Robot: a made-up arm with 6 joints. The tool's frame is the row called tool.
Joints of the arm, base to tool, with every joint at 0 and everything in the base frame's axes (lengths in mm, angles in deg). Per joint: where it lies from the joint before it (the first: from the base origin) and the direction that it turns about. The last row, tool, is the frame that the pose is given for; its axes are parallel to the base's.
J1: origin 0.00 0.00 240.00 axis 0 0 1
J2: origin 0.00 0.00 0.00 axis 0 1 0
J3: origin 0.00 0.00 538.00 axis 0 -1 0
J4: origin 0.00 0.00 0.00 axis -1 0 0
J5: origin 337.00 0.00 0.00 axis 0 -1 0
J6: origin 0.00 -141.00 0.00 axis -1 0 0
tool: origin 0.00 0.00 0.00
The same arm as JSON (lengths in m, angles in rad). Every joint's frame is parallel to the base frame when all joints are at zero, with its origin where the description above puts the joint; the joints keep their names.
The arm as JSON. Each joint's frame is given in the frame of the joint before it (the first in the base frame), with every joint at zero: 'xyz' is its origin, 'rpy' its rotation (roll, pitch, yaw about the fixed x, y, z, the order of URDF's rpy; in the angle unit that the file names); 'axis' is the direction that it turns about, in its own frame. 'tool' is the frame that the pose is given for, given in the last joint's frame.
{"units": {"length": "m", "angle": "rad"}, "joints": [{"name": "J1", "type": "revolute", "origin": {"xyz": [0.0, 0.0, 0.24], "rpy": [0.0, 0.0, 0.0]}, "axis": [0.0, 0.0, 1.0]}, {"name": "J2", "type": "revolute", "origin": {"xyz": [0.0, 0.0, 0.0], "rpy": [0.0, 0.0, 0.0]}, "axis": [0.0, 1.0, 0.0]}, {"name": "J3", "type": "revolute", "origin": {"xyz": [0.0, 0.0, 0.538], "rpy": [0.0, 0.0, 0.0]}, "axis": [0.0, -1.0, 0.0]}, {"name": "J4", "type": "revolute", "origin": {"xyz": [0.0, 0.0, 0.0], "rpy": [0.0, 0.0, 0.0]}, "axis": [-1.0, 0.0, 0.0]}, {"name": "J5", "type": "revolute", "origin": {"xyz": [0.337, 0.0, 0.0], "rpy": [0.0, 0.0, 0.0]}, "axis": [0.0, -1.0, 0.0]}, {"name": "J6", "type": "revolute", "origin": {"xyz": [0.0, -0.141, 0.0], "rpy": [0.0, 0.0, 0.0]}, "axis": [-1.0, 0.0, 0.0]}], "tool": {"origin": {"xyz": [0.0, 0.0, 0.0], "rpy": [0.0, 0.0, 0.0]}}}
